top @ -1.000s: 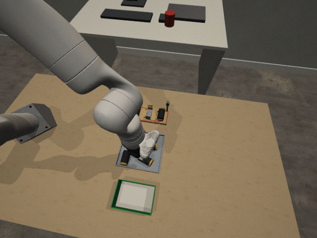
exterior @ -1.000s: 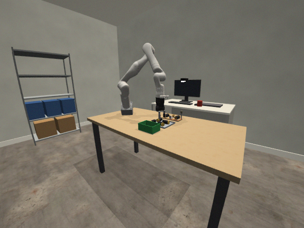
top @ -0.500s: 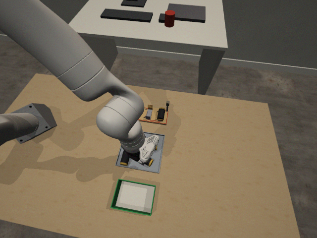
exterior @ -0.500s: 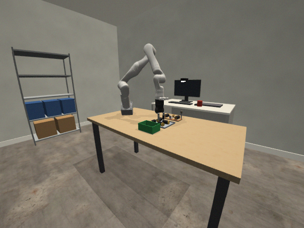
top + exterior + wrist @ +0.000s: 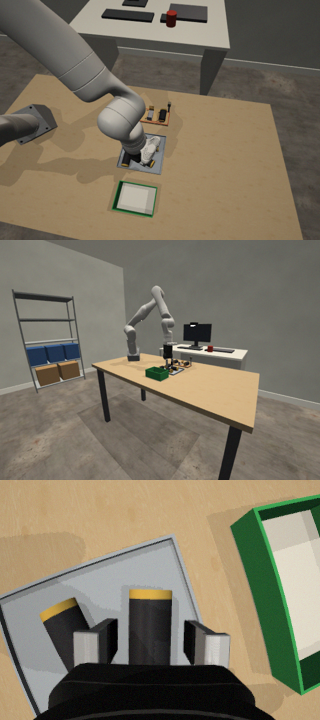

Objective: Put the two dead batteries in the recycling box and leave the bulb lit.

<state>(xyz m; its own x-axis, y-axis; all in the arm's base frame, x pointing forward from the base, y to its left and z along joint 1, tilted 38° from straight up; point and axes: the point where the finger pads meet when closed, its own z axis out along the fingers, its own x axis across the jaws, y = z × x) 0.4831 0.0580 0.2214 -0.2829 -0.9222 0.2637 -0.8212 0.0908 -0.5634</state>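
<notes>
My gripper is now 3 cm past the grey tray, 5 cm to the right of it and 7 cm above it. The rest, counted from my hand: green recycling box (1 cm behind, 15 cm to the right, 6 cm below).
</notes>
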